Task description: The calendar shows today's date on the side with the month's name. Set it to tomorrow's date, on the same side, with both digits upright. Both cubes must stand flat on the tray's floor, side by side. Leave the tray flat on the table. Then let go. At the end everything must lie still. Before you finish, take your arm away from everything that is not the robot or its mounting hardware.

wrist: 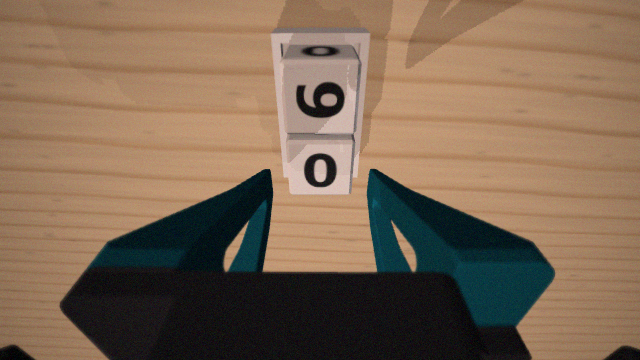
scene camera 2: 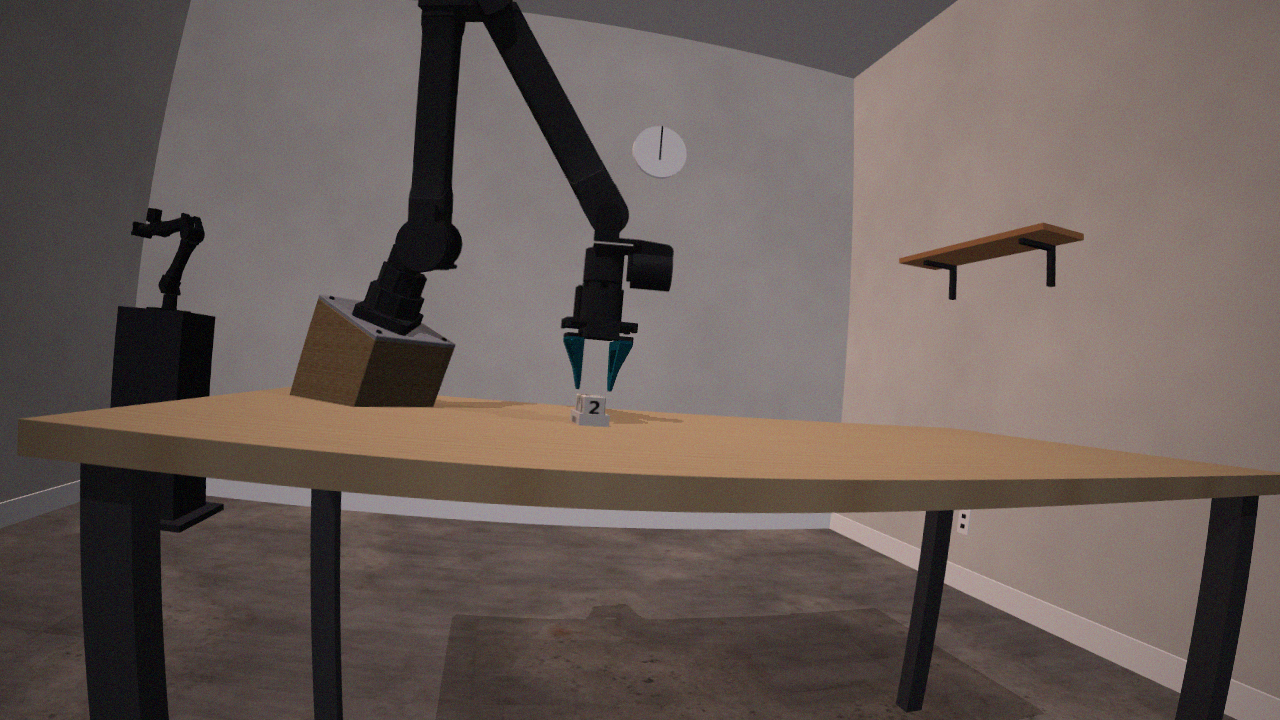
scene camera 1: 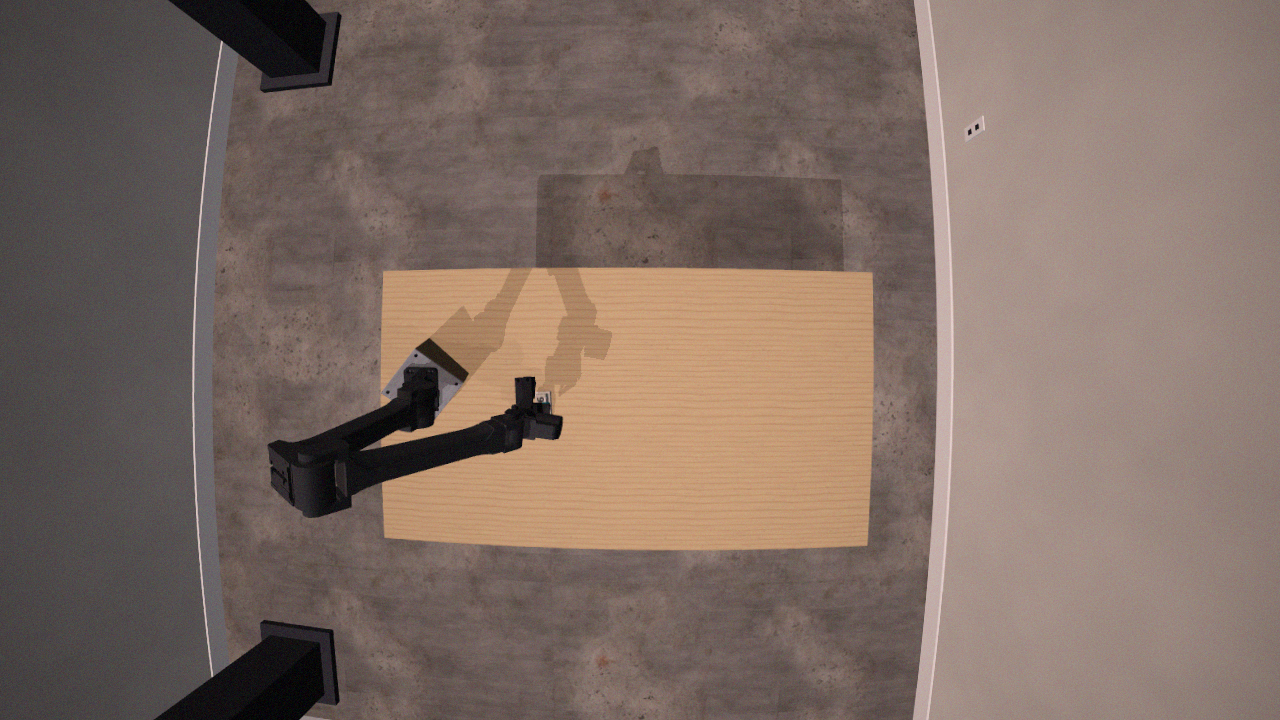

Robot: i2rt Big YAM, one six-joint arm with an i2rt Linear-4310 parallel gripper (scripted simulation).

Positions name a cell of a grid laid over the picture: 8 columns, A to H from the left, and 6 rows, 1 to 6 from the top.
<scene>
I see my gripper (scene camera 2: D4) and a white tray (wrist: D1).
My gripper also shows in the wrist view (wrist: D4).
</scene>
